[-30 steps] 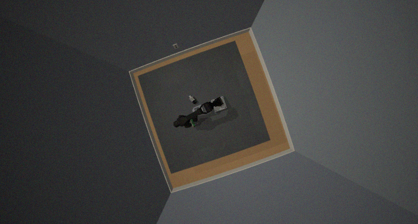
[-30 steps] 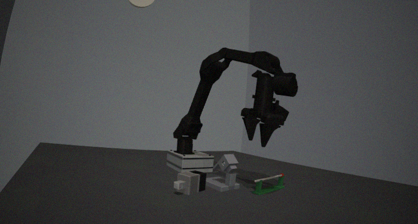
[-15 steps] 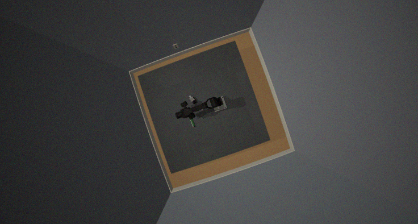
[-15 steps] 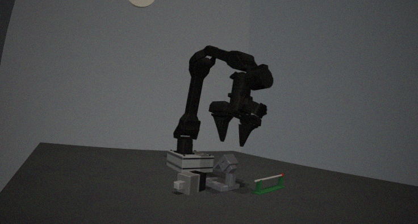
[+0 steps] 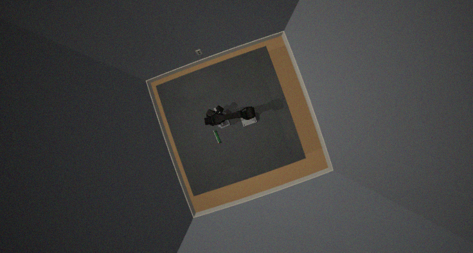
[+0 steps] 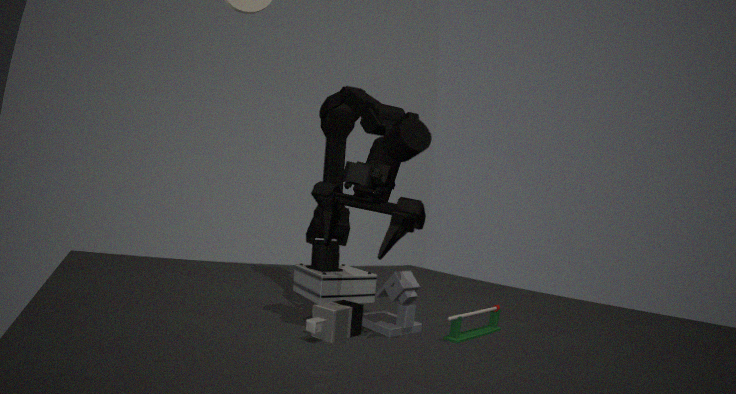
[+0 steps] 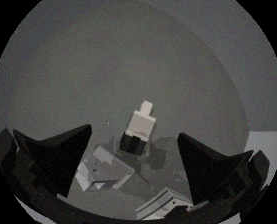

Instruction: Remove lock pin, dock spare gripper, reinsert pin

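Now: gripper tip 2 cm past the spare gripper, 1 cm to the left of it and 12 cm above it. Also, from my gripper tip: grey mount socket 12 cm to the left, 10 cm below; green pin cradle 12 cm ahead, 22 cm to the left, 13 cm below.
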